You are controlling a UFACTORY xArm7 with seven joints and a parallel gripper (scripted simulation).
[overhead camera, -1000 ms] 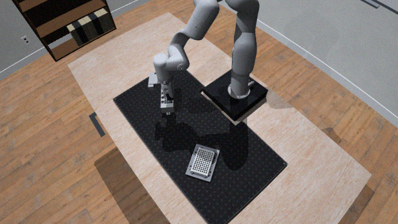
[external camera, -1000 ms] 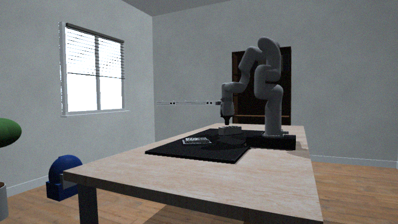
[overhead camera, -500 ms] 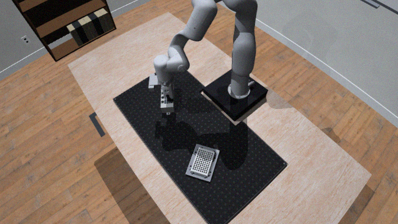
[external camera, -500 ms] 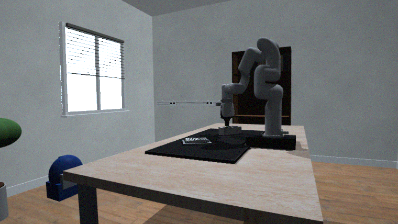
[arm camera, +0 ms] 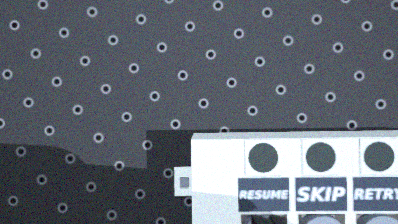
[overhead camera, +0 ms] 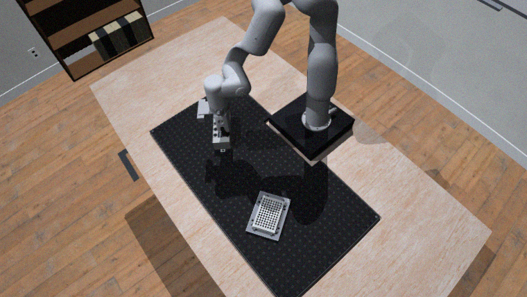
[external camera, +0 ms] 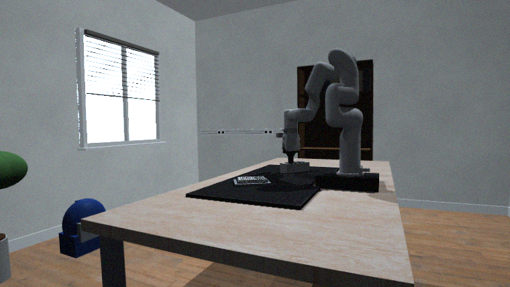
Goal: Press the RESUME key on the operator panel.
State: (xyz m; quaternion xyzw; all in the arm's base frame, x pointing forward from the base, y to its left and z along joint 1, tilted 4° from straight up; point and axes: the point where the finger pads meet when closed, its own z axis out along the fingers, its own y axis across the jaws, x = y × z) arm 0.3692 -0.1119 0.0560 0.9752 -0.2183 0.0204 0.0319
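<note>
Right now the operator panel is 20 mm behind my hand, 40 mm to the right of it and 30 mm below it.
</note>
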